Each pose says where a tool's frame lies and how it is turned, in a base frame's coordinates. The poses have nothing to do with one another.
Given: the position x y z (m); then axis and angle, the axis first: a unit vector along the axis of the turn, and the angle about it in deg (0 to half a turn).
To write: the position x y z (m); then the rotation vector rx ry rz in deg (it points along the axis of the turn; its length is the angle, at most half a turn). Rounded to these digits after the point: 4 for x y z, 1 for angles.
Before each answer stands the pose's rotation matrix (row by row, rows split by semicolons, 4 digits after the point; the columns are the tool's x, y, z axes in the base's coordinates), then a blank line. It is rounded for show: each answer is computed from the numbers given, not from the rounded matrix.
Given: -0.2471, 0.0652, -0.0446, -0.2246, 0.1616, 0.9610, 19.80
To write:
0.9439 -0.3277 0.0420; 0.3234 0.9424 0.0853; -0.0675 -0.0669 0.9955

-0.2471, 0.0652, -0.0446, -4.4, 3.2, 19.0
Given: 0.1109, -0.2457, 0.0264, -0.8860, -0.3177, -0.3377, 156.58
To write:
0.5877 0.6740 0.4475; 0.4056 -0.7241 0.5579; 0.7000 -0.1464 -0.6989

0.1109, -0.2457, 0.0264, -138.7, -49.7, -52.9
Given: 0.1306, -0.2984, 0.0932, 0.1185, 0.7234, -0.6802, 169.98
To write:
-0.9569 0.2885 -0.0341; 0.0518 0.0539 -0.9972; -0.2858 -0.9560 -0.0665

0.1306, -0.2984, 0.0932, 20.1, 123.0, -115.6
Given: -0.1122, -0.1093, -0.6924, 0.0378, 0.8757, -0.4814, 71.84
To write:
0.3127 0.4802 0.8195; -0.4346 0.8395 -0.3261; -0.8446 -0.2542 0.4712

-0.1122, -0.1093, -0.6924, 2.7, 62.9, -34.6
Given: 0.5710, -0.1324, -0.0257, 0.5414, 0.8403, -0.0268, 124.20
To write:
-0.1042 0.7329 0.6724; 0.6885 0.5410 -0.4830; -0.7177 0.4126 -0.5610

0.5710, -0.1324, -0.0257, 67.2, 104.4, -3.3
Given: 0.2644, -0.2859, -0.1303, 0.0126, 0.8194, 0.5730, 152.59
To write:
-0.8874 -0.2443 0.3909; 0.2833 0.3798 0.8806; -0.3636 0.8922 -0.2679

0.2644, -0.2859, -0.1303, 1.9, 125.0, 87.4
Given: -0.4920, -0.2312, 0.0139, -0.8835, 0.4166, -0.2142, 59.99
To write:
0.8903 0.0015 0.4553; -0.3695 0.5869 0.7204; -0.2662 -0.8097 0.5231

-0.4920, -0.2312, 0.0139, -53.0, 25.0, -12.8
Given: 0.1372, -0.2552, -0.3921, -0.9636, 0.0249, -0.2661, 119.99
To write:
0.8929 0.1945 0.4062; -0.2665 -0.4989 0.8247; 0.3630 -0.8445 -0.3936

0.1372, -0.2552, -0.3921, -115.6, 3.0, -31.9
